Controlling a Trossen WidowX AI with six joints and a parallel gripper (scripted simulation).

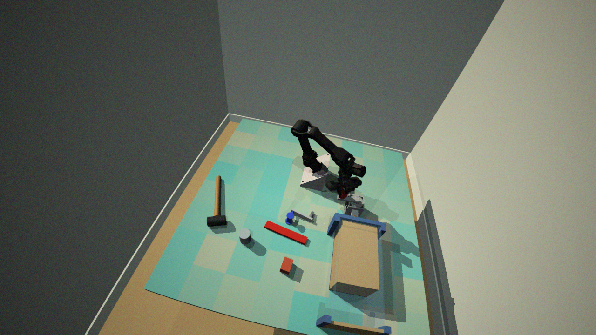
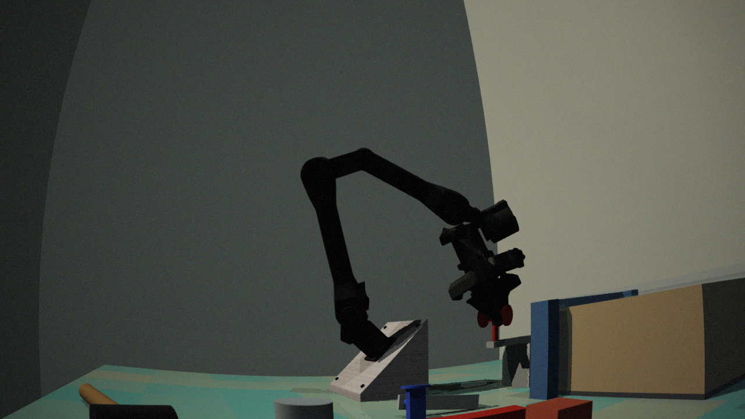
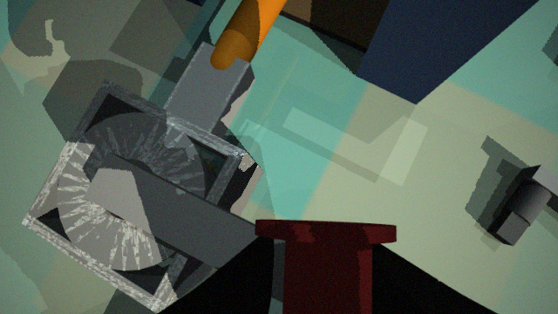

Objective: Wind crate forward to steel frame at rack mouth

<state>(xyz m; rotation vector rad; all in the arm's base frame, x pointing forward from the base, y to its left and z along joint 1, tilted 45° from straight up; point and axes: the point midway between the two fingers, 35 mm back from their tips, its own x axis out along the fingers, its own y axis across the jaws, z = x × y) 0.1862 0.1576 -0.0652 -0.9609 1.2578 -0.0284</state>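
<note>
My gripper tip is 20 mm past the red knob and 10 mm to the left of it. Round my gripper tip: blue steel frame: 130 mm ahead, 90 mm to the left, 20 mm below; winch handle: 20 mm behind, 30 mm to the left, 30 mm below; grey winch: 40 mm behind, 80 mm to the left, 100 mm below.
</note>
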